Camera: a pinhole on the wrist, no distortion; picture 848 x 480 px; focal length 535.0 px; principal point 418.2 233.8 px. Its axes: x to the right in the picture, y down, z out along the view. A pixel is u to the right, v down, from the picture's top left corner.
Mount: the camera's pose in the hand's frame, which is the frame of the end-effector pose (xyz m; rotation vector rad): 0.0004 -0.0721 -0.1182 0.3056 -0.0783 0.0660
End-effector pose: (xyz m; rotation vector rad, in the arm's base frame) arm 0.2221 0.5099 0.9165 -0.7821 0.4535 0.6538
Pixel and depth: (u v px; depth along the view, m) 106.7 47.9 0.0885
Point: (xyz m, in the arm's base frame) 0.2666 0.3839 0.9837
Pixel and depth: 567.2 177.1 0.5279
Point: 0.5463 0.6945 1.2254
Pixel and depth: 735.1 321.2 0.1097
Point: 0.3202 0.4832 0.9232
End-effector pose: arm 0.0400 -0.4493 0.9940 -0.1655 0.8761 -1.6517
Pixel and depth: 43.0 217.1 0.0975
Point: -0.0411 -0.3668 1.0635
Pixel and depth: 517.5 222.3 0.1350
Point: -0.0484 -0.4672 1.0672
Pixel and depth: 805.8 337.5 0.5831
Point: 0.1146 -1.0082 1.2969
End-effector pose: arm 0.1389 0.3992 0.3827 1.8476 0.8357 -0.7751
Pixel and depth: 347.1 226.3 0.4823
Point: -0.1518 0.1491 0.2255
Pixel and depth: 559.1 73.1 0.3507
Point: -0.0686 0.3310 0.1183
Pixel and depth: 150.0 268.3 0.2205
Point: -0.0519 0.3366 0.3868
